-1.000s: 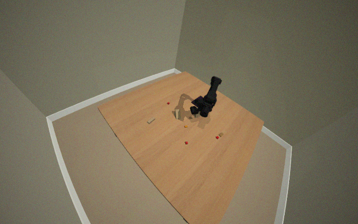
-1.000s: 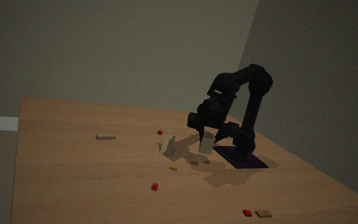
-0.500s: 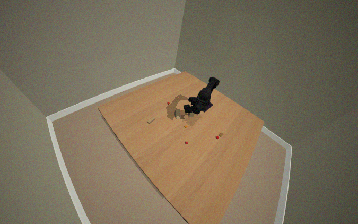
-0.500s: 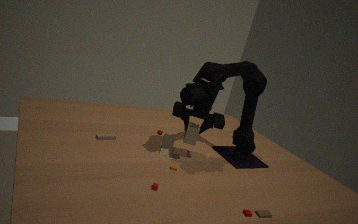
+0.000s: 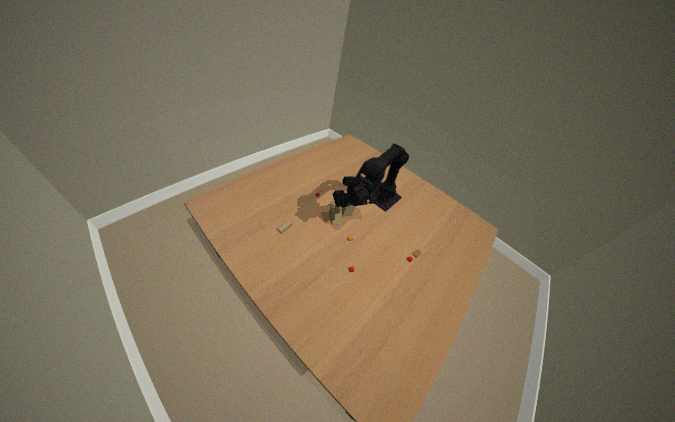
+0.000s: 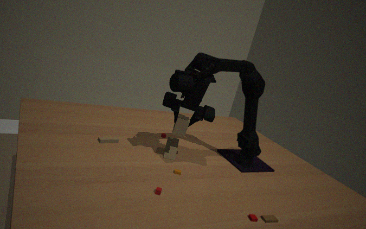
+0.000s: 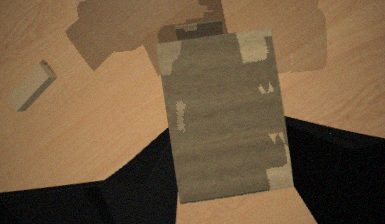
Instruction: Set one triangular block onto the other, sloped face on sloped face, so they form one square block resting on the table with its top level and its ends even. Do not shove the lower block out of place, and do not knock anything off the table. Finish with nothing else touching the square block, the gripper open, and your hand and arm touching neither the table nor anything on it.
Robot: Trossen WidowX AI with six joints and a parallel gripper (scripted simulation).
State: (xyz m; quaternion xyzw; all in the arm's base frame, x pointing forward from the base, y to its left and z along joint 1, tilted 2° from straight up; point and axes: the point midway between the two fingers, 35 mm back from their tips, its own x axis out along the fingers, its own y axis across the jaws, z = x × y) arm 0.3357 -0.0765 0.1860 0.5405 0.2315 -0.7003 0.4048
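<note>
Now: gripper tip 15 cm above the yellow cube, 7 cm to the right of it and 2 cm short of it. From my gripper tip the other things lie so: triangular block: 1 cm to the left, 1 cm above; then small brown tile: 38 cm to the left, 16 cm below, 12 cm behind.
</note>
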